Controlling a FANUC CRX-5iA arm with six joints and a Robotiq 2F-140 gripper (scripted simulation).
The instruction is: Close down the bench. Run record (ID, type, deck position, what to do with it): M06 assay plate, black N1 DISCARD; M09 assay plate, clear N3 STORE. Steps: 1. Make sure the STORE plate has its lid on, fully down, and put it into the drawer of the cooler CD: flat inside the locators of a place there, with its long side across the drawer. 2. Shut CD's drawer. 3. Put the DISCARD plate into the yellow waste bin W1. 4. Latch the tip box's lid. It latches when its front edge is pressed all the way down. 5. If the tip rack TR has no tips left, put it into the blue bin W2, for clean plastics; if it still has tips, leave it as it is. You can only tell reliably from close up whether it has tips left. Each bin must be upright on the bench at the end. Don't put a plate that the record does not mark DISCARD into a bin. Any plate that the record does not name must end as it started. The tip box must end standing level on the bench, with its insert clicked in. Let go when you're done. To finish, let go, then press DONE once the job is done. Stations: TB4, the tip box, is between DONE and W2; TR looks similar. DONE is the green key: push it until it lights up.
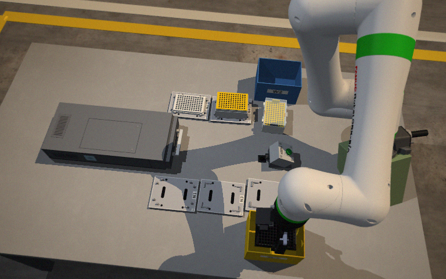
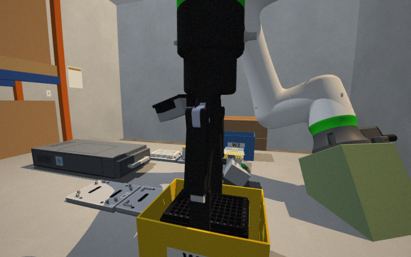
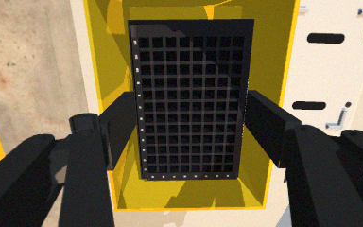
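The black assay plate lies 2 cm below my hand. Round my hand: green DONE key: 30 cm to the right, 11 cm behind, 6 cm below; then yellow bin W1: 9 cm below; then tip rack TR: 55 cm to the right, 7 cm below, 6 cm ahead.
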